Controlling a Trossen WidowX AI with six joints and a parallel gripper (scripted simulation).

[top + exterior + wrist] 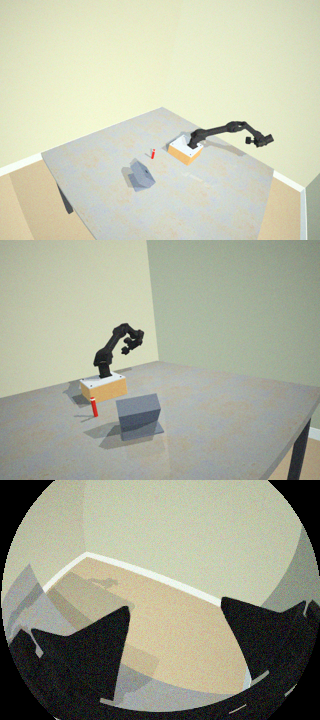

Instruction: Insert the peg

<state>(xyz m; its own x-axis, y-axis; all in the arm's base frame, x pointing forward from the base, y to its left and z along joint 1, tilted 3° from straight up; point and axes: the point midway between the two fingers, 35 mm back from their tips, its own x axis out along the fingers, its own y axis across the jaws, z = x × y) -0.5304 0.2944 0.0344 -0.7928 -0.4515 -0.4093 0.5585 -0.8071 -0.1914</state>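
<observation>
Now: the red peg 840 mm ahead of my gripper tip, 390 mm to the right of it and 70 mm below it. Also, from my gripper tip: grey sloped panel (1010 mm ahead, 270 mm to the right, 70 mm below).
</observation>
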